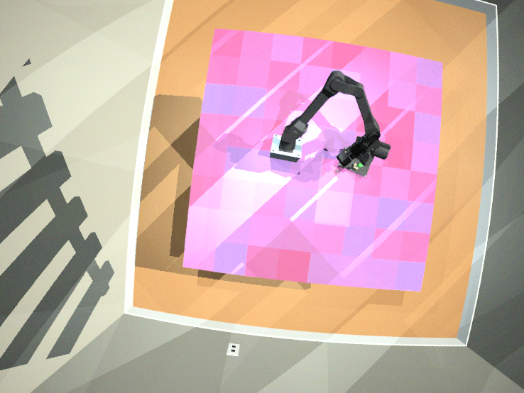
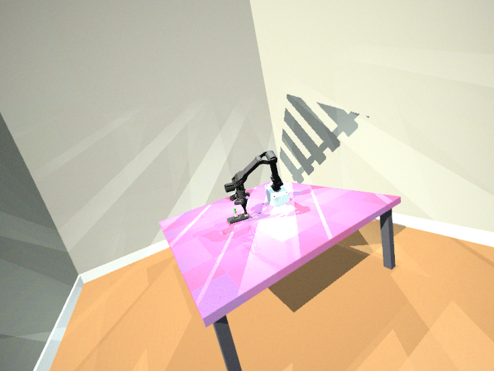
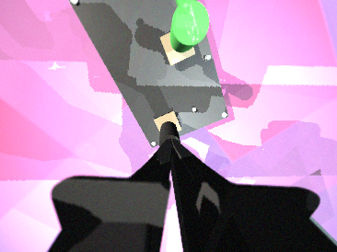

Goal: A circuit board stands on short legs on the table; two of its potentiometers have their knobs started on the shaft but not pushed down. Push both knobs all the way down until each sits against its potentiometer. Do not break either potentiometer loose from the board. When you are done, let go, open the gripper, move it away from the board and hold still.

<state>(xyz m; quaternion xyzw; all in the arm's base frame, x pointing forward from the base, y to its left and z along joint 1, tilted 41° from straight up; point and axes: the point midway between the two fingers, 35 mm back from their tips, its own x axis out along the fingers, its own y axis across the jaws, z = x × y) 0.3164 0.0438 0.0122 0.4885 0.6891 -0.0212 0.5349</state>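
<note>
Now: the dark knob 2 cm below my gripper tip.
</note>
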